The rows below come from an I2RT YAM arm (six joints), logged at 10 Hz.
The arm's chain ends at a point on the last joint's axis. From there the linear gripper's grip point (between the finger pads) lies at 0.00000 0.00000 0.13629 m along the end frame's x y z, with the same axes.
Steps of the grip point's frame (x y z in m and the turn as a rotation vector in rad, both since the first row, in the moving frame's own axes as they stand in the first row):
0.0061, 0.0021, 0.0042, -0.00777, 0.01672, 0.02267
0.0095, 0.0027, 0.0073, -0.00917, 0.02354, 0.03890
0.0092, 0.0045, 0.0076, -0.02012, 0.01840, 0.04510
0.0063, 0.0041, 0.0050, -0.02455, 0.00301, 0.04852
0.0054, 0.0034, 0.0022, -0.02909, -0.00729, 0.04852
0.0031, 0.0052, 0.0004, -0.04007, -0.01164, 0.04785
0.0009, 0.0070, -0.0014, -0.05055, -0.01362, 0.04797
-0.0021, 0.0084, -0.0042, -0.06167, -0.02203, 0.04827
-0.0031, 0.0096, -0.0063, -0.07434, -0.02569, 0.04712
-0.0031, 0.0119, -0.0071, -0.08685, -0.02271, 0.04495
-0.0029, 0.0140, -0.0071, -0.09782, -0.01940, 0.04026
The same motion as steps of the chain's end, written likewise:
0.0038, 0.0010, 0.0042, -0.00777, 0.01672, 0.02267
0.0063, 0.0014, 0.0073, -0.00917, 0.02354, 0.03890
0.0068, 0.0017, 0.0077, -0.02012, 0.01840, 0.04510
0.0060, 0.0007, 0.0050, -0.02455, 0.00301, 0.04852
0.0065, -0.0005, 0.0023, -0.02909, -0.00729, 0.04852
0.0048, -0.0002, 0.0005, -0.04007, -0.01164, 0.04785
0.0029, 0.0002, -0.0012, -0.05055, -0.01362, 0.04797
0.0011, 0.0001, -0.0039, -0.06167, -0.02203, 0.04827
0.0006, -0.0004, -0.0059, -0.07434, -0.02569, 0.04712
0.0003, 0.0002, -0.0066, -0.08685, -0.02271, 0.04495
0.0000, 0.0007, -0.0064, -0.09782, -0.01940, 0.04026

